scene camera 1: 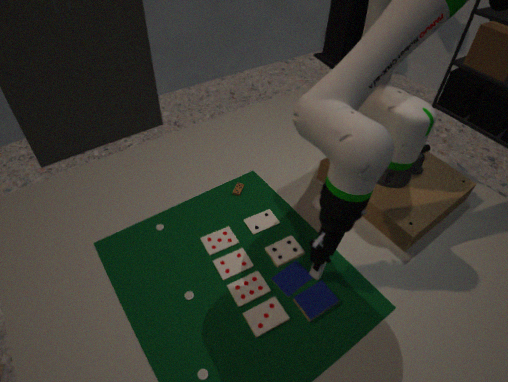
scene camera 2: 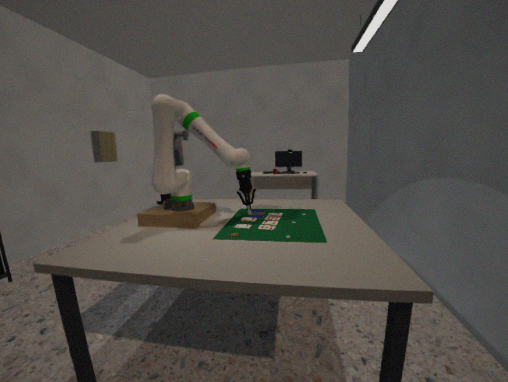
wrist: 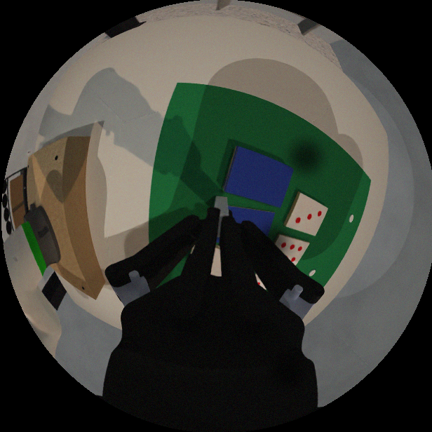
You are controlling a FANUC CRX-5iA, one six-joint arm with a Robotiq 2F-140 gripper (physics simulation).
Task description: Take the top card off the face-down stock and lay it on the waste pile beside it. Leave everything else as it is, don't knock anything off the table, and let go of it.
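Seen in the pictures: gripper, fingertip midpoint: (scene camera 1: 314,275) (scene camera 2: 249,214); arm's base, origin of the base link: (scene camera 1: 387,171) (scene camera 2: 182,208).
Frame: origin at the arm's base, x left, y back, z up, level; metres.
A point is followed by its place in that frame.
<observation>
The face-down stock (scene camera 1: 317,301) @(y -0.423, x 0.255, z -0.054 m) (scene camera 2: 257,212) @(y -0.426, x 0.225, z -0.058 m) (wrist: 258,176) is a thick blue-backed block on the green mat (scene camera 1: 145,280) @(y -0.778, x 0.023, z -0.072 m) (scene camera 2: 306,231) @(y -0.777, x -0.025, z -0.072 m) (wrist: 280,120). A separate blue-backed card (scene camera 1: 291,278) @(y -0.442, x 0.168, z -0.069 m) (wrist: 256,219) lies flat on the mat between the stock and a white pile with four black spots (scene camera 1: 284,251) @(y -0.420, x 0.092, z -0.063 m) (scene camera 2: 248,219) @(y -0.419, x 0.076, z -0.063 m), which the gripper mostly hides in the wrist view. My gripper (scene camera 1: 316,272) @(y -0.385, x 0.188, z -0.065 m) (scene camera 2: 249,213) @(y -0.385, x 0.188, z -0.065 m) (wrist: 220,205) is shut with nothing between its fingers. Its tips are low, beside the separate blue card's edge on the robot's side. Whether they touch it is unclear.
Several red-spotted white cards (scene camera 1: 233,263) @(y -0.557, x 0.067, z -0.069 m) (wrist: 306,214) lie in a row alongside. A white card with two black spots (scene camera 1: 261,221) @(y -0.428, x -0.030, z -0.069 m) lies past the four-spot pile. A small brown piece (scene camera 1: 238,188) @(y -0.436, x -0.175, z -0.064 m) and white discs (scene camera 1: 189,295) @(y -0.690, x 0.107, z -0.068 m) are on the mat. The wooden robot base (scene camera 1: 440,185) @(y 0.121, x 0.120, z -0.002 m) stands nearby.
</observation>
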